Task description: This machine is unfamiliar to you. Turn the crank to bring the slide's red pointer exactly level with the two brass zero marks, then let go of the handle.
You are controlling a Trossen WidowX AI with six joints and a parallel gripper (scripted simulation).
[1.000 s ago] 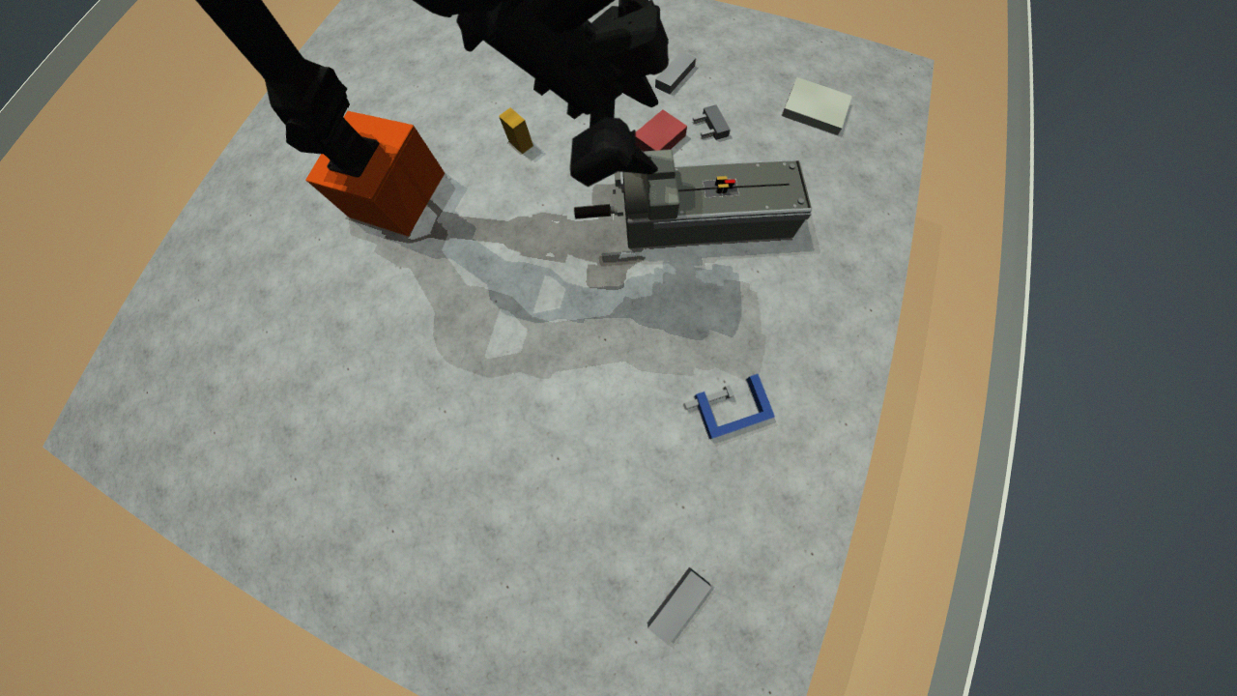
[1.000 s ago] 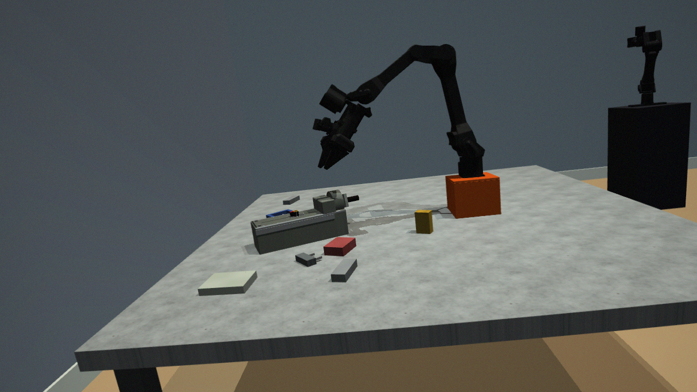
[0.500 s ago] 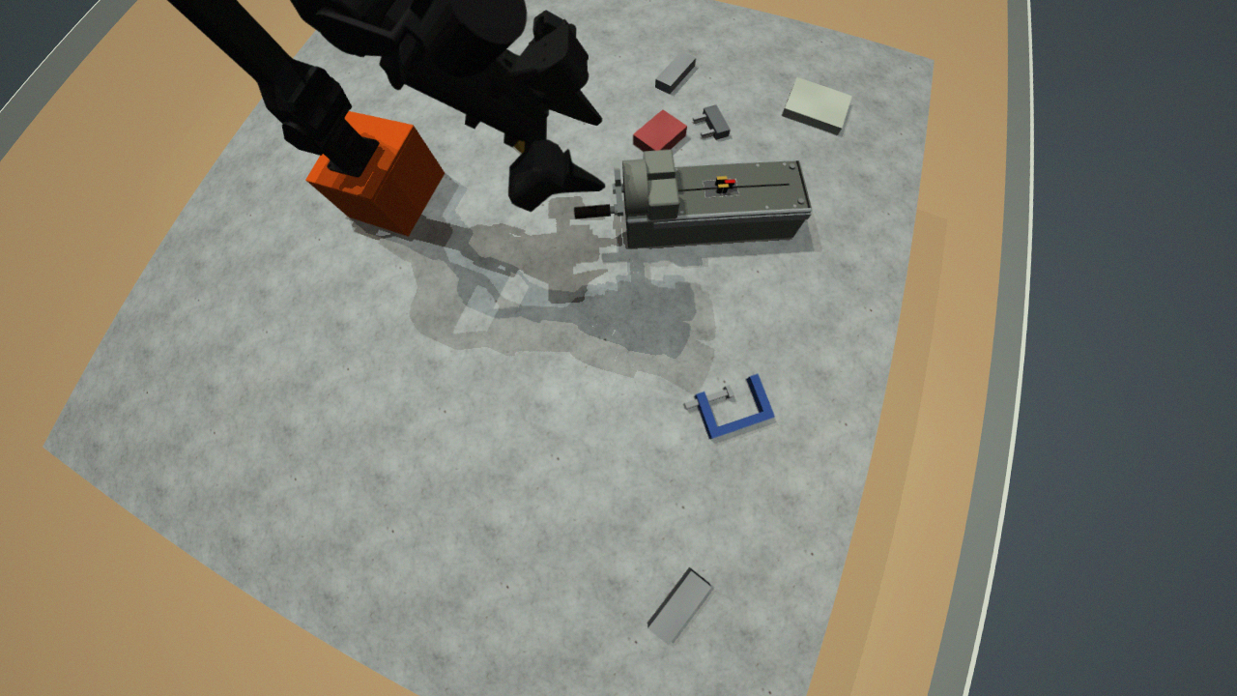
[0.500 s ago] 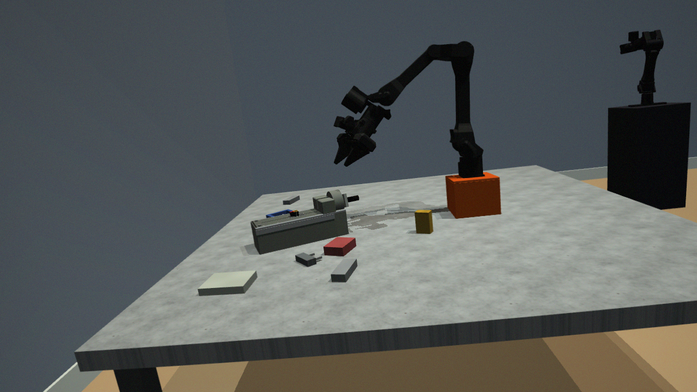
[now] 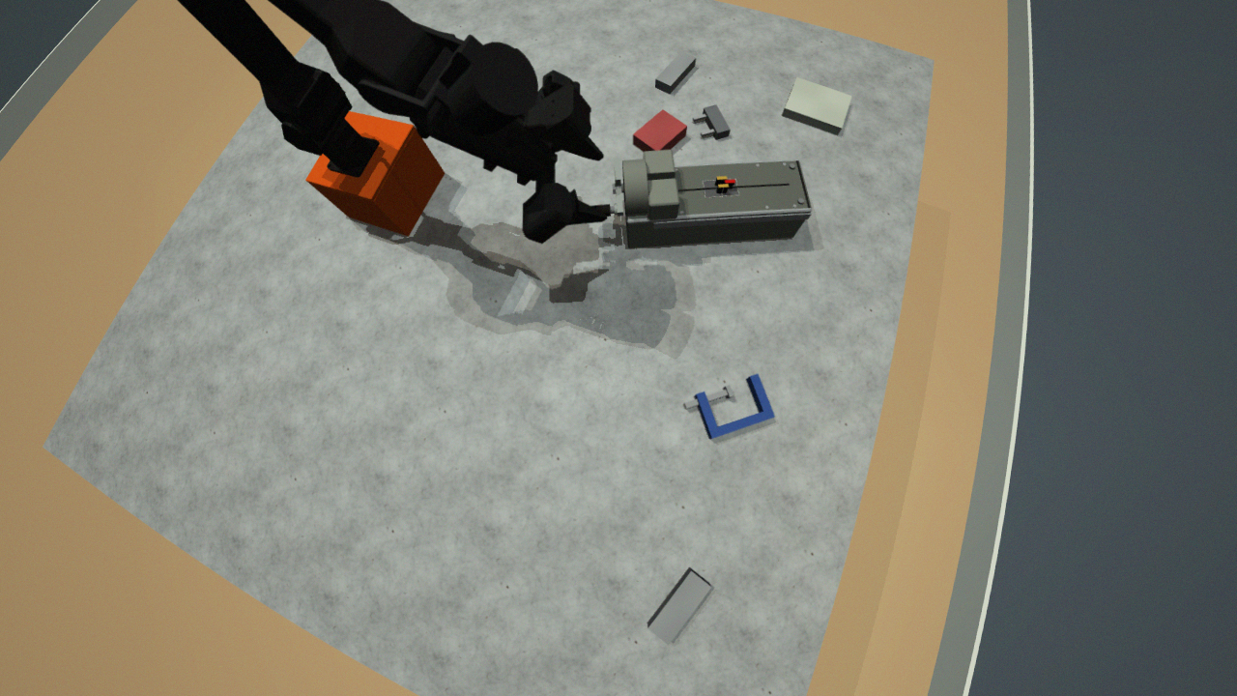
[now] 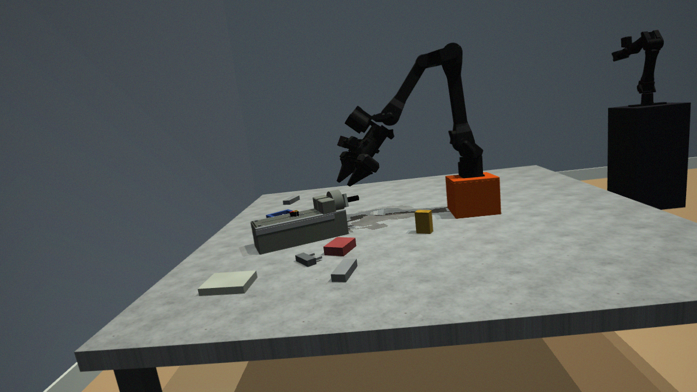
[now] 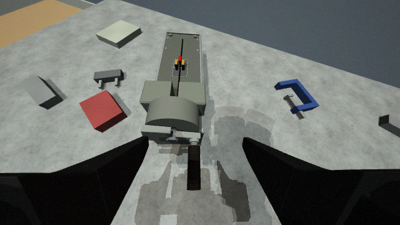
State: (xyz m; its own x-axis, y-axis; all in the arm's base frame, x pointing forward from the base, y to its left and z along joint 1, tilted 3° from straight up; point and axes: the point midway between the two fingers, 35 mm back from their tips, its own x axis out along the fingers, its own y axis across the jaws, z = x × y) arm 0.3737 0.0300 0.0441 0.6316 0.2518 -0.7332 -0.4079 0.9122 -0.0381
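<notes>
My gripper tip is 50 mm above the black crank handle, 20 mm past it and 10 mm to the left of it. Also, from my gripper tip: red pointer (150 mm ahead, 100 mm to the left, 50 mm below); then yellow block (220 mm behind, 130 mm to the left, 110 mm below); then red block (220 mm to the left, 120 mm below, 10 mm ahead).
</notes>
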